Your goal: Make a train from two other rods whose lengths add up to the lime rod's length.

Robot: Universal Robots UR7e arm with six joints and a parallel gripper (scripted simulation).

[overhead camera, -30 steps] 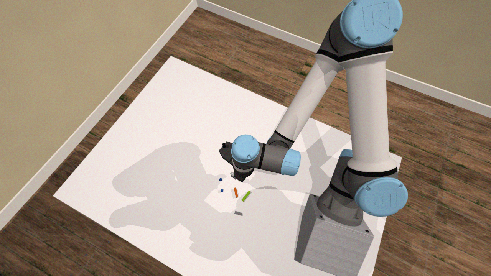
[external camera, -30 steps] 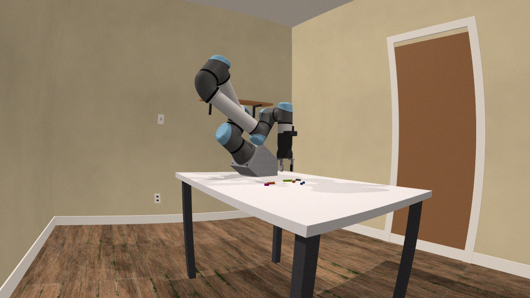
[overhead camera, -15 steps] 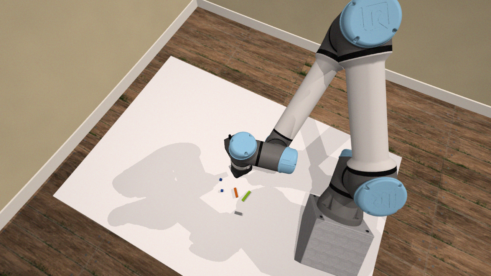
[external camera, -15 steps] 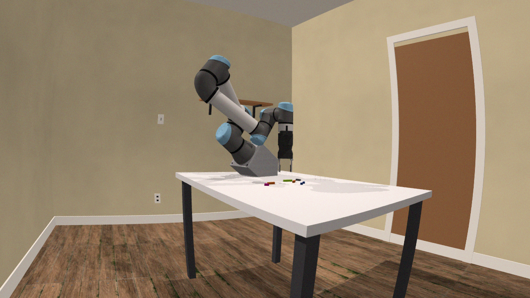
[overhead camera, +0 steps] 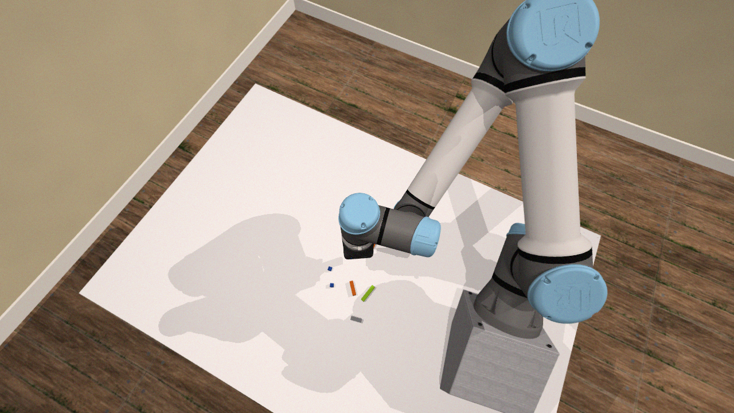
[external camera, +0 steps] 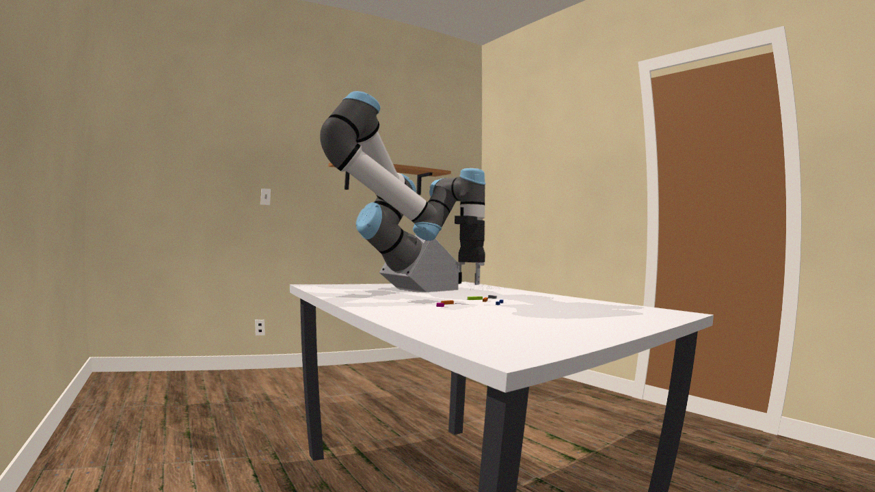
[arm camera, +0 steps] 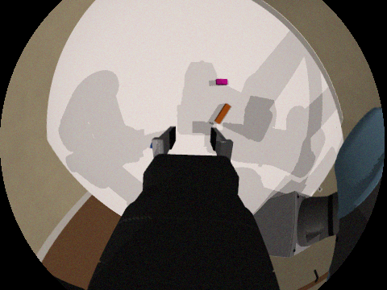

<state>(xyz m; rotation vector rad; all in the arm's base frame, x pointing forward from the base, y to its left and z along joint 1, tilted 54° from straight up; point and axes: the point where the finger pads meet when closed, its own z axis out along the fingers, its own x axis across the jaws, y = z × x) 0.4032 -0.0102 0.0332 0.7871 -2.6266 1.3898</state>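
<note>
Now: the magenta rod 100 mm to the right of my hand and 70 mm below it. Round my hand: lime rod (100 mm to the left, 70 mm below, 70 mm behind); grey rod (170 mm to the left, 70 mm below, 70 mm behind).
</note>
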